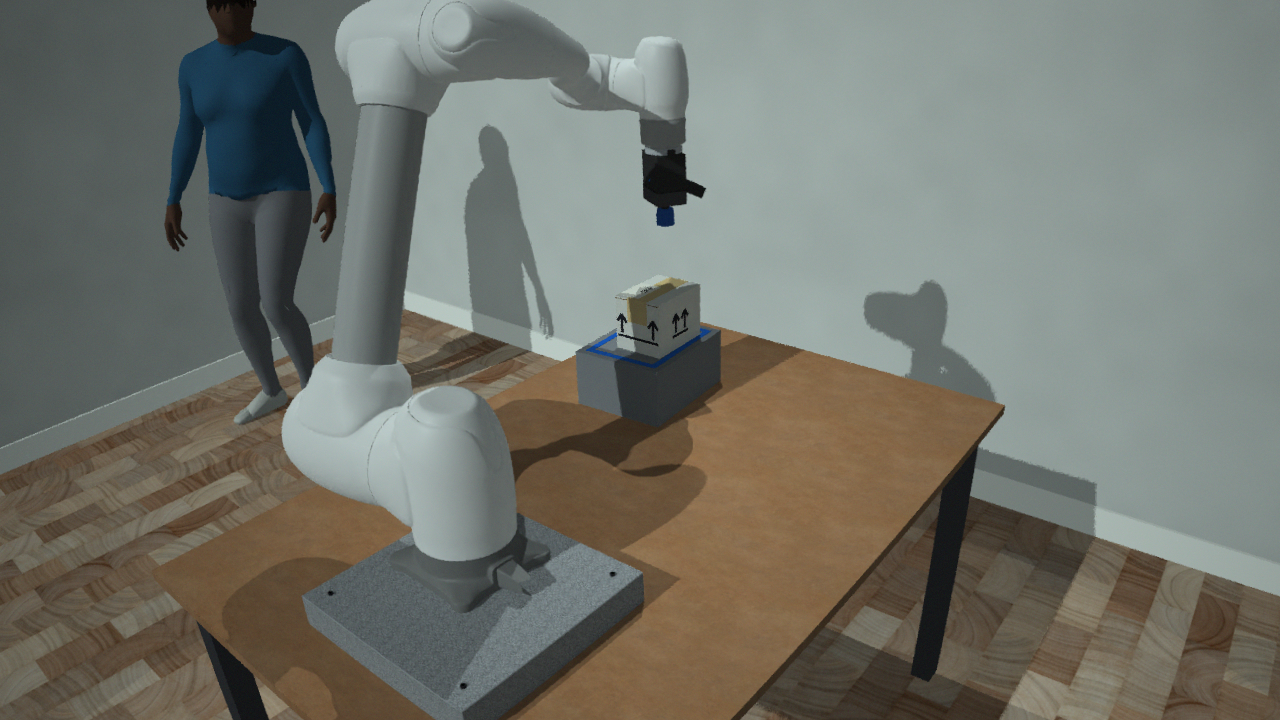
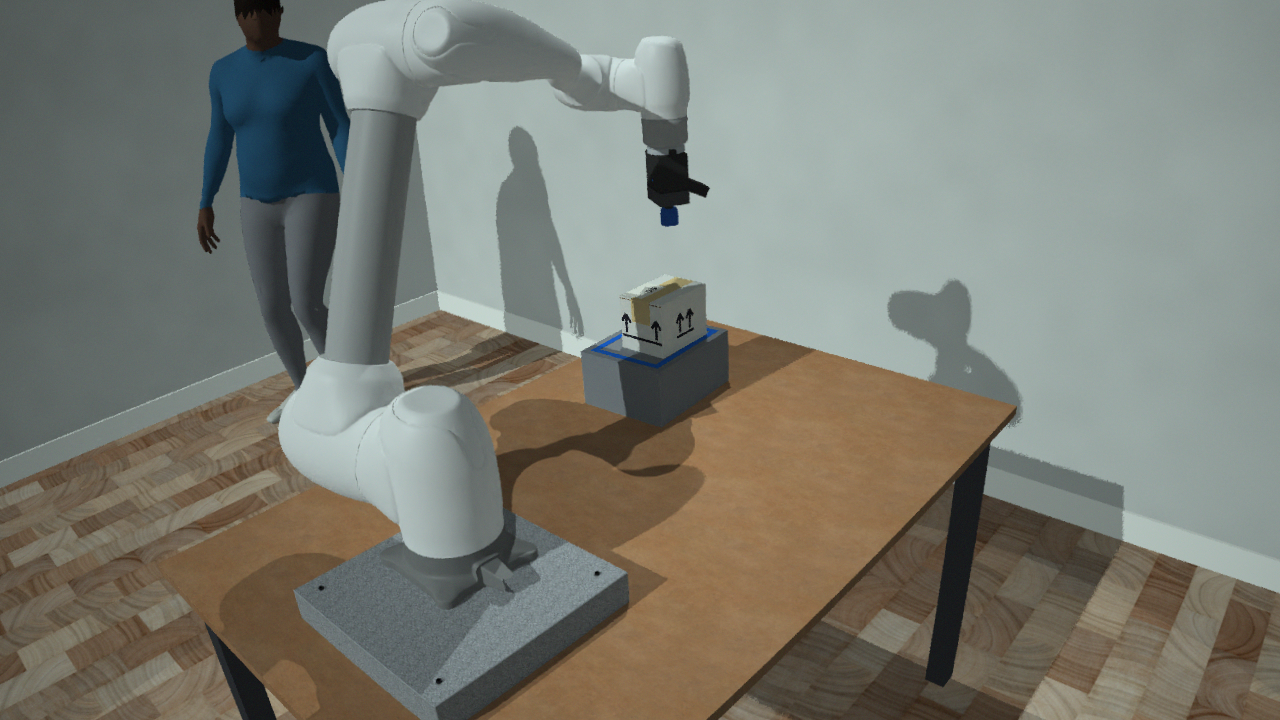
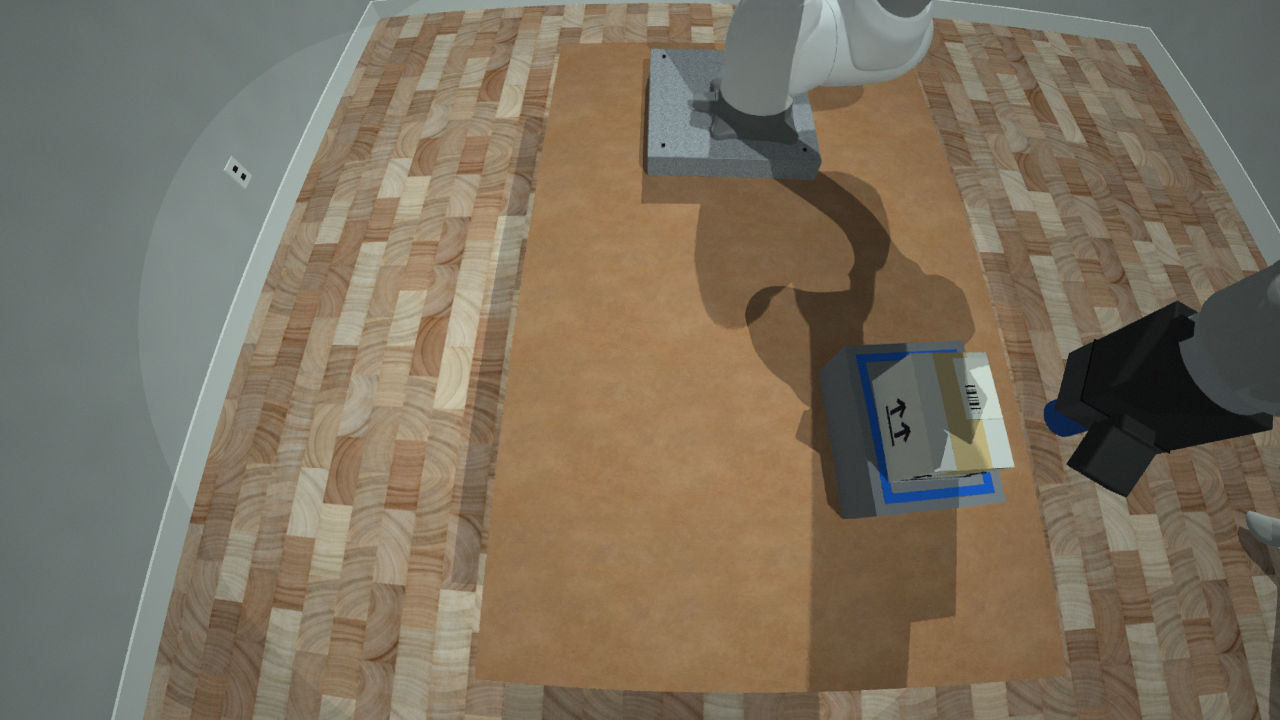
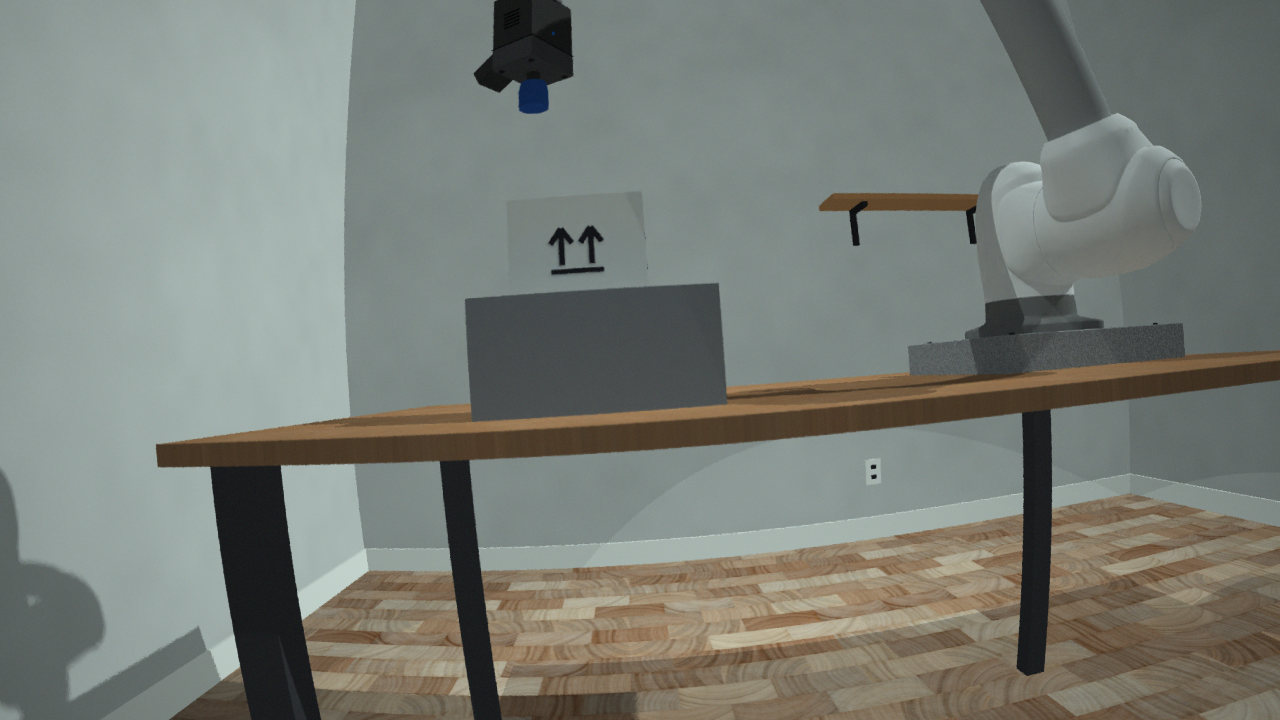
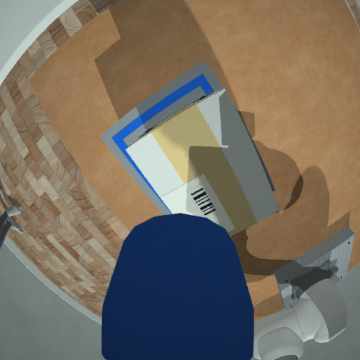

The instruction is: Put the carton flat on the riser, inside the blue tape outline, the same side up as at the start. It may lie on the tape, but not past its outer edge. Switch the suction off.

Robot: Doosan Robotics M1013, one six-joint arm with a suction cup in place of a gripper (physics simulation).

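Seen in the pictures: hand at its tool point: [image 1: 665, 223] [image 2: 669, 223] [image 3: 1060, 418] [image 4: 533, 108]; arm's base at its link origin: [image 1: 470, 560] [image 2: 458, 558] [image 3: 752, 112] [image 4: 1032, 334].
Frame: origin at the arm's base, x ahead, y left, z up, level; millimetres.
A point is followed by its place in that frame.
The white carton [image 1: 677, 313] @(x 688, y 151, z 142 mm) [image 2: 682, 313] @(x 691, y 151, z 141 mm) [image 3: 917, 429] @(x 717, y 153, z 161 mm) [image 4: 577, 210] @(x 686, y 258, z 162 mm) [image 5: 175, 150] stands upright and flat on the grey riser [image 1: 617, 385] @(x 558, y 203, z 15 mm) [image 2: 698, 394] @(x 700, y 122, z -37 mm) [image 3: 845, 447] @(x 711, y 124, z 2 mm) [image 4: 595, 353] @(x 671, y 321, z 4 mm) [image 5: 170, 87], arrows up, tan tape and barcode on top. Its base looks inside the blue tape outline [image 1: 657, 364] @(x 599, y 132, z 66 mm) [image 2: 659, 364] @(x 598, y 133, z 66 mm) [image 3: 921, 495] @(x 788, y 203, z 66 mm) [image 5: 160, 106] on the sides that show; the carton hides part of the outline. My blue suction cup [image 1: 665, 223] [image 2: 669, 223] [image 3: 1060, 418] [image 4: 533, 109] [image 5: 179, 220] hangs well above the carton, apart from it, with nothing on it.
The riser stands on the brown table [image 1: 805, 465] @(x 624, y -202, z -54 mm) [image 3: 644, 447] @(x 717, y -189, z -54 mm). The arm's base plate [image 1: 572, 573] @(x 78, y -140, z 0 mm) [image 3: 680, 165] @(x 144, y -150, z -23 mm) is at the table's other end. A person in a blue top [image 1: 250, 125] [image 2: 277, 125] stands beyond the table. A wall shelf [image 4: 895, 202] shows behind.
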